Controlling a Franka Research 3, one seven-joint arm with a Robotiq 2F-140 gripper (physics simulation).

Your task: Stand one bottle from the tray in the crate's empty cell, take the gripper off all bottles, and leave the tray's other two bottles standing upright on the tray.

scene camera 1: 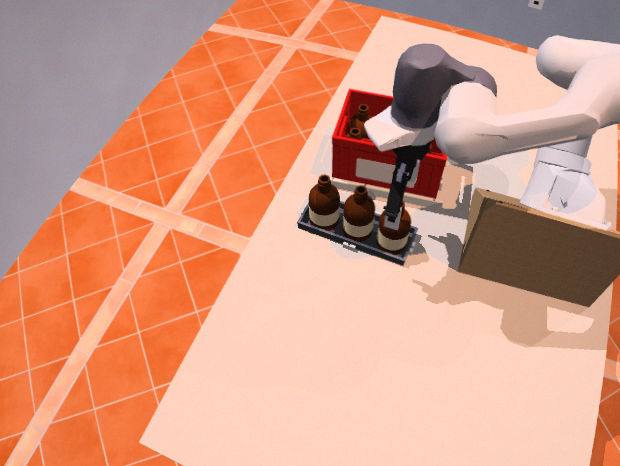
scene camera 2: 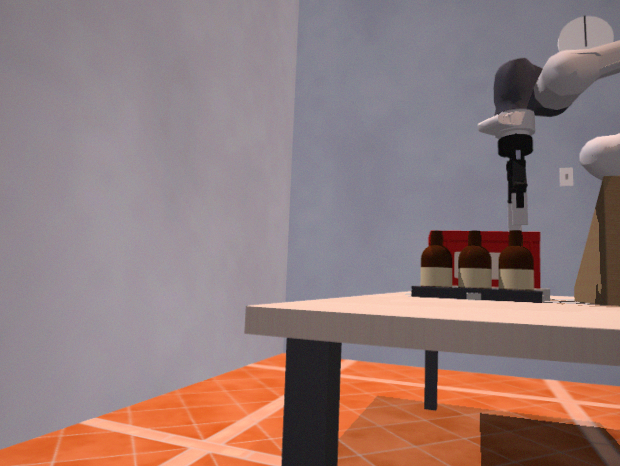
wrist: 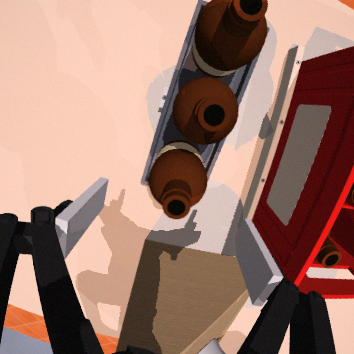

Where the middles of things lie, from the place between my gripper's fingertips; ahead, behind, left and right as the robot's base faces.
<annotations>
I see the brown bottle (scene camera 2: 516,264) 80 mm below my hand.
</annotations>
